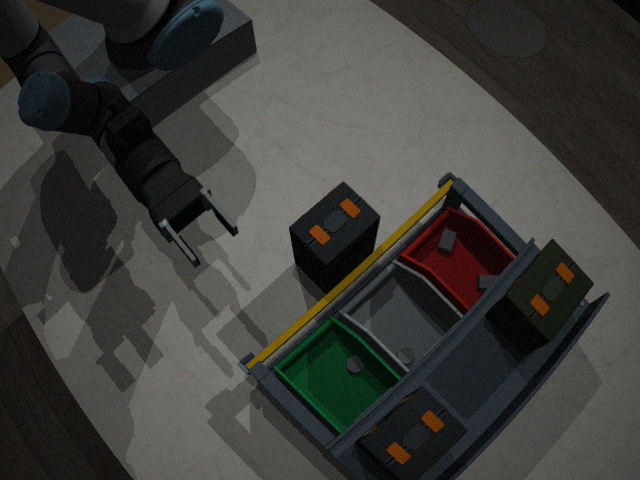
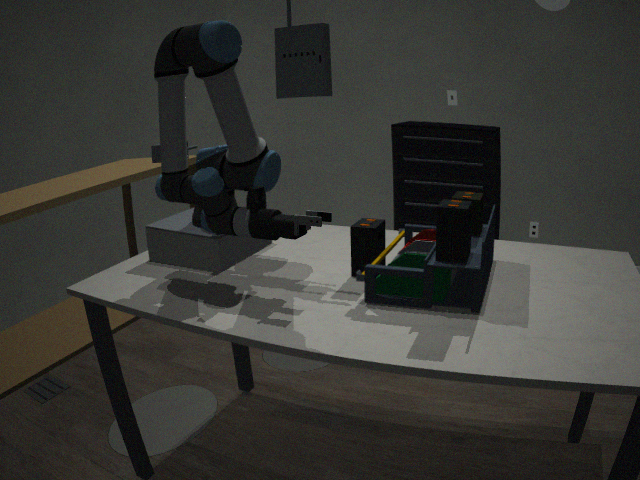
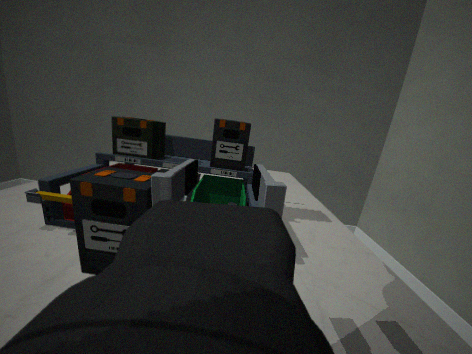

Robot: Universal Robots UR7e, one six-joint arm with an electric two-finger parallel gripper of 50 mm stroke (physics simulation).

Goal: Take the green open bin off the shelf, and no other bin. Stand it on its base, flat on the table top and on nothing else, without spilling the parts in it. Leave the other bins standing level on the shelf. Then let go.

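Places are measured from the arm's base along level axes (x ahead, y left, z up), in millimetres.
Pixels of known places: gripper, fingertip midpoint: point(image 1: 215, 247) point(image 2: 326, 219) point(image 3: 225, 173).
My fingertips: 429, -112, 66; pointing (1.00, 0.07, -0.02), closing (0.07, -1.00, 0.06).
Behind a point stands the place of what it marks, as x, y, z.
The green open bin point(image 1: 330, 390) @[622, -102, -91] point(image 2: 400, 285) @[621, -136, -62] point(image 3: 217, 187) @[715, -65, -48] sits in the end bay of the shelf point(image 1: 292, 404) @[614, -153, -15] point(image 2: 397, 270) @[623, -163, -17] point(image 3: 192, 143) @[796, 35, 47], with a round grey part point(image 1: 355, 364) @[615, -54, -81] inside. The grey bin point(image 1: 390, 310) @[586, 31, -91] stands beside it and holds a round part. The red bin point(image 1: 462, 266) @[605, 153, -91] point(image 2: 424, 236) @[580, 183, -39] stands at the other end and holds two grey blocks. A yellow bar point(image 1: 351, 271) point(image 2: 385, 252) @[531, 3, -36] point(image 3: 54, 196) @[510, 171, -36] runs along the shelf's front. My gripper point(image 1: 216, 246) @[429, -112, 66] point(image 2: 325, 218) @[429, -112, 66] point(image 3: 225, 173) @[429, -112, 66] is open and empty, above the table and apart from the shelf, its fingers pointing roughly level towards the green bin's side.
A dark case with orange latches point(image 1: 333, 222) @[477, 18, 32] point(image 2: 368, 250) @[495, -23, -27] point(image 3: 107, 209) @[444, 20, -1] stands on the table before the yellow bar, near the grey bin. Two more cases point(image 1: 416, 436) @[731, -81, 124] point(image 1: 553, 289) @[718, 148, 99] stand on the shelf's upper deck behind the bins. The robot's base block point(image 1: 206, 77) @[100, 49, -80] point(image 2: 180, 248) @[-33, -140, -48] is behind the gripper.
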